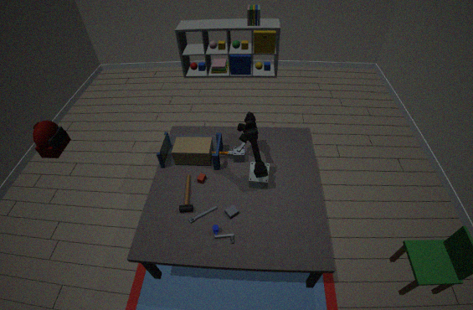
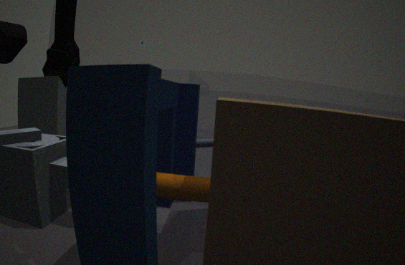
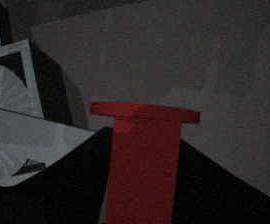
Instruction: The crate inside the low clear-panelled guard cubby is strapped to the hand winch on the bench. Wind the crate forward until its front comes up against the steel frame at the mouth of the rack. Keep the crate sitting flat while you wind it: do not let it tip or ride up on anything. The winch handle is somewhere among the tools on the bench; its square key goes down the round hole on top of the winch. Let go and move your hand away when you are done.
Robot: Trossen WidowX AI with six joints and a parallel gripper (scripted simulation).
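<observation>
Now: gripper tip 190 mm short of the blue steel frame, 100 mm to the right of it and 20 mm above it. Also, from my gripper tip: red knob: 10 mm behind; grey winch: 100 mm below, 90 mm to the left, 10 mm ahead; grey winch handle: 40 mm to the left, 30 mm below.
</observation>
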